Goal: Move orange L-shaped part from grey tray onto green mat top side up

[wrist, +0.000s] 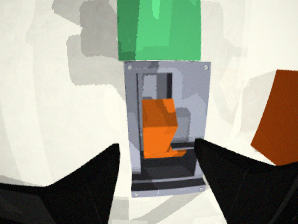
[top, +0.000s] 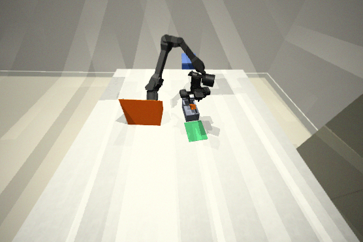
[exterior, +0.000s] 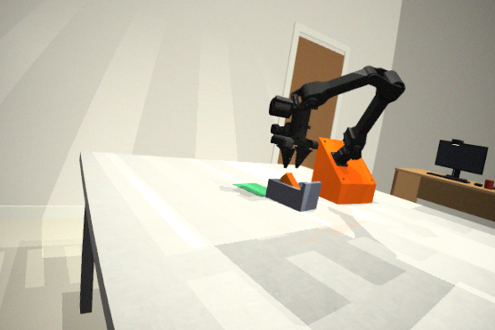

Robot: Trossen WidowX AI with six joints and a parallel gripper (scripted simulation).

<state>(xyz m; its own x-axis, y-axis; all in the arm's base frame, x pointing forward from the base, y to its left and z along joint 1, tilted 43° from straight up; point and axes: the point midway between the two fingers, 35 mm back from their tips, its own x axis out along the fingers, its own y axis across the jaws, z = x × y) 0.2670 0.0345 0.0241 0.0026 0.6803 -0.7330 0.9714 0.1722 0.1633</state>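
The orange L-shaped part is 3 cm behind my gripper tip, 3 cm to the left of it and 7 cm below it. Also, from my gripper tip: green mat: 2 cm ahead, 14 cm to the right, 13 cm below.
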